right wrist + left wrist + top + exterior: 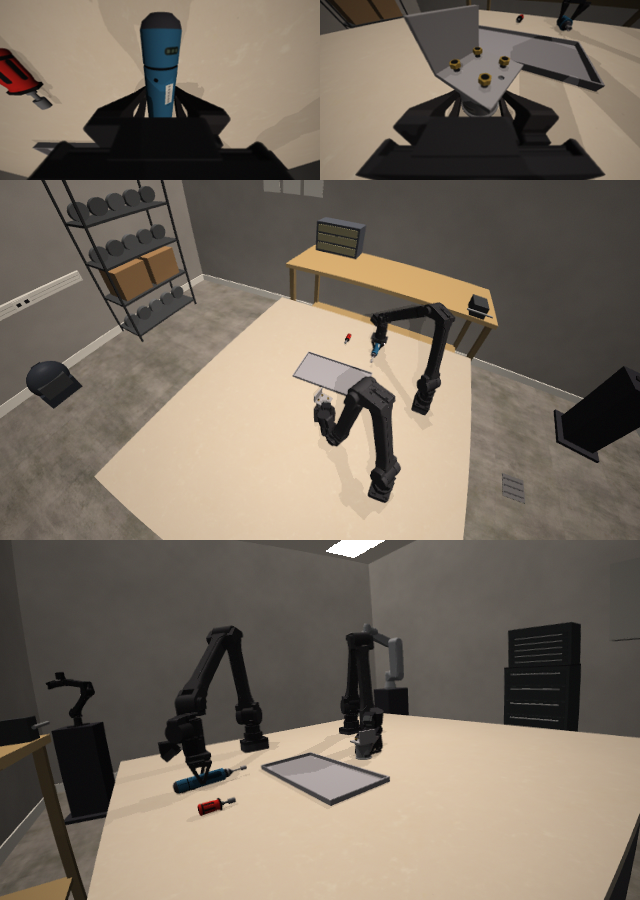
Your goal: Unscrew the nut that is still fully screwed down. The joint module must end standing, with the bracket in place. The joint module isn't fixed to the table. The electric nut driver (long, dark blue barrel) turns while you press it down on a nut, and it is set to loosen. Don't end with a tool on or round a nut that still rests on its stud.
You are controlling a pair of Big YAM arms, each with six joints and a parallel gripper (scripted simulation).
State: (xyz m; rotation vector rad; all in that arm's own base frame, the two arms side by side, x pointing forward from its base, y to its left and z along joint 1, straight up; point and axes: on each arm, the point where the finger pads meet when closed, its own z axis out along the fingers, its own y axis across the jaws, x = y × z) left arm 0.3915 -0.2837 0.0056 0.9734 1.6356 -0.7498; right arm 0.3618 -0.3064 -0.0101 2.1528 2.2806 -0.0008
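Now: left hand 10 mm below the joint module. From my left hand the other things lie so: red-handled tool (550 mm to the right, 170 mm ahead, 10 mm below); bracket (50 mm above); grey tray (220 mm to the right, 70 mm ahead, 20 mm below).
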